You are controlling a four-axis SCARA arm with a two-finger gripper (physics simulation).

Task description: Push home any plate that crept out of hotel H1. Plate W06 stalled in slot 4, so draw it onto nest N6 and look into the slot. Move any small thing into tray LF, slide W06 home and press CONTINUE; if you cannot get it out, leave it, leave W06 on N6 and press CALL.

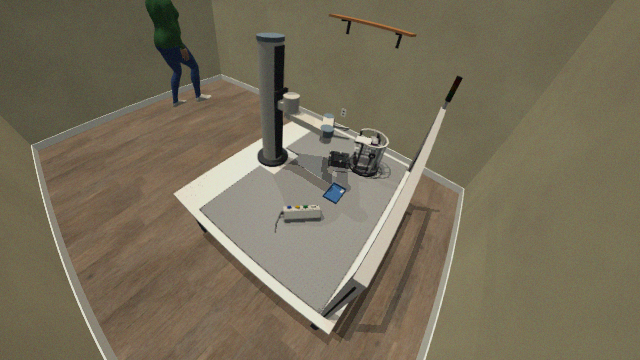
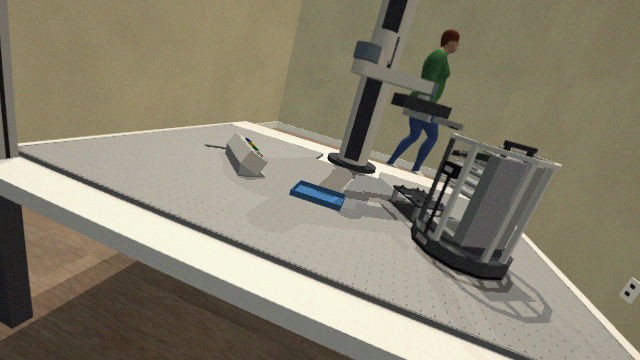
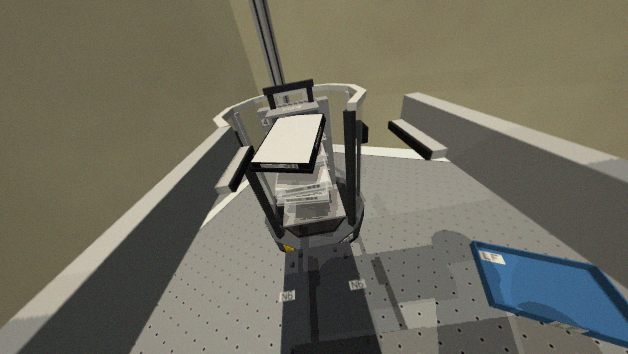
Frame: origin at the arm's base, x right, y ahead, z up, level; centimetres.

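Where they show: gripper, fingertip midpoint: (image 1: 349, 133) (image 2: 446, 123) (image 3: 318, 125); arm's base, link origin: (image 1: 272, 156) (image 2: 351, 164).
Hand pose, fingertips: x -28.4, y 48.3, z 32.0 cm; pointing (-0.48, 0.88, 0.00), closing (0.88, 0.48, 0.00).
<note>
Things, the pixels of their top centre, and the offset from my fingertips.
- Plate W06, top centre: (image 3: 289, 127) (image 2: 481, 150) (image 1: 364, 138) dx -9.3, dy +9.2, dz -4.0 cm
- Dark nest N6, top centre: (image 3: 322, 294) (image 2: 421, 194) (image 1: 339, 155) dx -1.4, dy -3.5, dz -23.7 cm
- Blue tray LF, top centre: (image 3: 548, 283) (image 2: 319, 191) (image 1: 334, 191) dx +29.0, dy +12.0, dz -28.9 cm
- button box, top centre: (image 2: 248, 140) (image 1: 302, 208) dx +58.7, dy +5.6, dz -22.3 cm
Plate W06 (image 1: 363, 140) (image 3: 292, 140), white with a black edge, juts forward high in hotel H1 (image 1: 365, 170) (image 2: 460, 256) (image 3: 350, 165); its label is too blurred to read. Below it, clear plates (image 3: 303, 192) show lower in the stack, one slightly skewed. The inside of slot 4 is hidden. Dark nest N6 (image 1: 339, 159) (image 2: 412, 195) (image 3: 335, 300) lies before the hotel. Blue tray LF (image 1: 332, 194) (image 2: 317, 194) (image 3: 565, 290) lies beside it; no small thing shows in it. My gripper (image 1: 342, 132) (image 3: 318, 125) is open and empty, in front of W06, its fingers spread wider than the plate.
The button box (image 1: 301, 215) (image 2: 245, 156) with coloured buttons stands on the table beyond the tray. The arm's column (image 1: 270, 100) rises at the table edge. A long pale barrier (image 1: 390, 230) runs along one side. A person (image 1: 167, 40) (image 2: 436, 75) stands off the table.
</note>
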